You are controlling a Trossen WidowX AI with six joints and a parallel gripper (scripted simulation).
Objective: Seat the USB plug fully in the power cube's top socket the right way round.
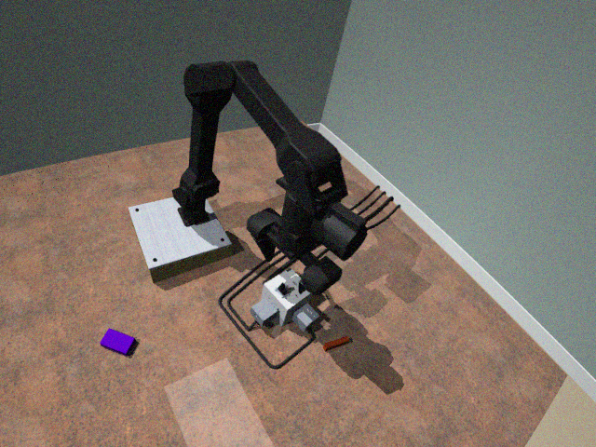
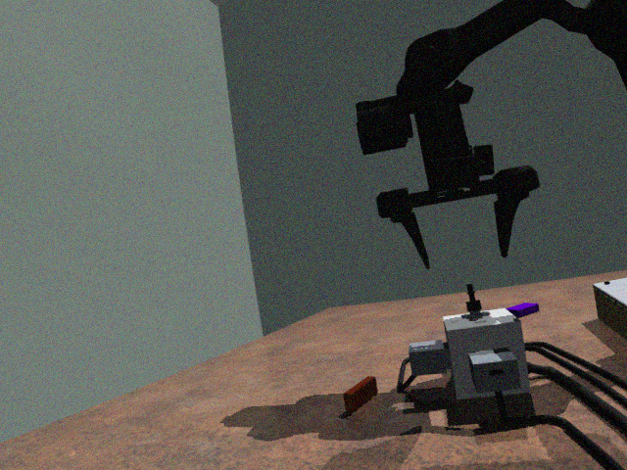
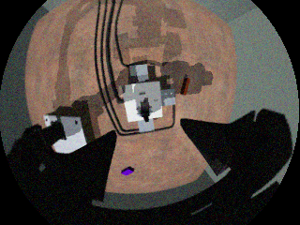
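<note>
Now: the dark USB plug 50 mm below my gripper tip. Round my gripper tip: orange block (130 mm below, 130 mm ahead, 70 mm to the left); then purple block (330 mm to the right, 130 mm below, 70 mm behind).
</note>
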